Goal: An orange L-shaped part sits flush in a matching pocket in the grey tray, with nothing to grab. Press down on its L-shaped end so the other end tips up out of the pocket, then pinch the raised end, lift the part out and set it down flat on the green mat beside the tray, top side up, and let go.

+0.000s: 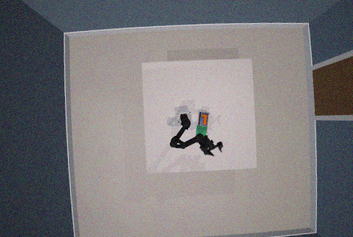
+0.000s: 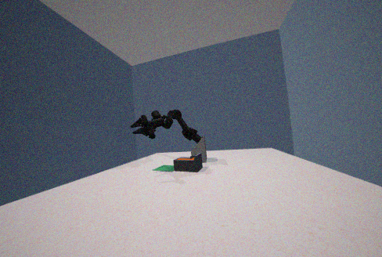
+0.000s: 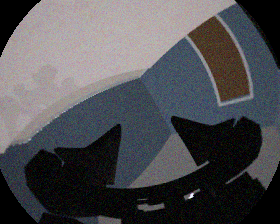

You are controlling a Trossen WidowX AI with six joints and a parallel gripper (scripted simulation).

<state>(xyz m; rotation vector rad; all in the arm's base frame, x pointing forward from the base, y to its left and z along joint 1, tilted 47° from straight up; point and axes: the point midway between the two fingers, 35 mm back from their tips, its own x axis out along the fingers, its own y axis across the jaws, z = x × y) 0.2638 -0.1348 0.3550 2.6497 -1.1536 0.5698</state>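
My gripper tip is now 60 mm past the orange L-shaped part, 340 mm to the right of it and 220 mm above it. Round my gripper tip: green mat (90 mm behind, 180 mm to the left, 280 mm below).
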